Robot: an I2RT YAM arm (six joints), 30 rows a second.
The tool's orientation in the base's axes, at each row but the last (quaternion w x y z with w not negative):
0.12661, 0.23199, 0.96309, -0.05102
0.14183, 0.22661, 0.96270, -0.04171
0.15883, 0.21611, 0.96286, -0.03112
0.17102, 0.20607, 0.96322, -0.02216
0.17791, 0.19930, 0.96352, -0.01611
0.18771, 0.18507, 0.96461, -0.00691
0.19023, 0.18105, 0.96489, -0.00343
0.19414, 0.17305, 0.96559, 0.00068
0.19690, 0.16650, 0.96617, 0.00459
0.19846, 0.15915, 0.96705, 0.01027
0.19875, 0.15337, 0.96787, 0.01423
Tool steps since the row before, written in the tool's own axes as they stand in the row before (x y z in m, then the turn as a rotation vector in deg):
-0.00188, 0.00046, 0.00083, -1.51, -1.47, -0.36
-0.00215, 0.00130, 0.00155, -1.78, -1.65, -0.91
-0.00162, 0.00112, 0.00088, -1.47, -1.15, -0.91
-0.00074, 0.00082, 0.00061, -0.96, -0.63, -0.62
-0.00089, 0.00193, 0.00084, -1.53, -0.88, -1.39
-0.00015, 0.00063, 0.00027, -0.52, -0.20, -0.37
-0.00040, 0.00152, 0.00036, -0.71, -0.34, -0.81
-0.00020, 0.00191, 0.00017, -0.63, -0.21, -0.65
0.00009, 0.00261, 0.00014, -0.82, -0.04, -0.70
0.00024, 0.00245, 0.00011, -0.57, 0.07, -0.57
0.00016, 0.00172, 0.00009, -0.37, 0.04, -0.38
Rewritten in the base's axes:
0.00201, -0.00054, -0.00031, 0.54, -1.90, 0.81
0.00282, 0.00003, -0.00088, 0.55, -2.10, 1.42
0.00212, 0.00024, -0.00031, 0.50, -1.52, 1.32
0.00116, 0.00039, -0.00030, 0.37, -0.88, 0.89
0.00180, 0.00135, -0.00040, 0.50, -1.25, 1.80
0.00045, 0.00051, -0.00016, 0.24, -0.34, 0.52
0.00101, 0.00125, -0.00009, 0.20, -0.50, 0.99
0.00087, 0.00172, 0.00005, 0.23, -0.37, 0.82
0.00081, 0.00249, 0.00003, 0.43, -0.26, 0.95
0.00058, 0.00240, 0.00001, 0.30, -0.09, 0.75
0.00040, 0.00168, 0.00001, 0.19, -0.06, 0.49

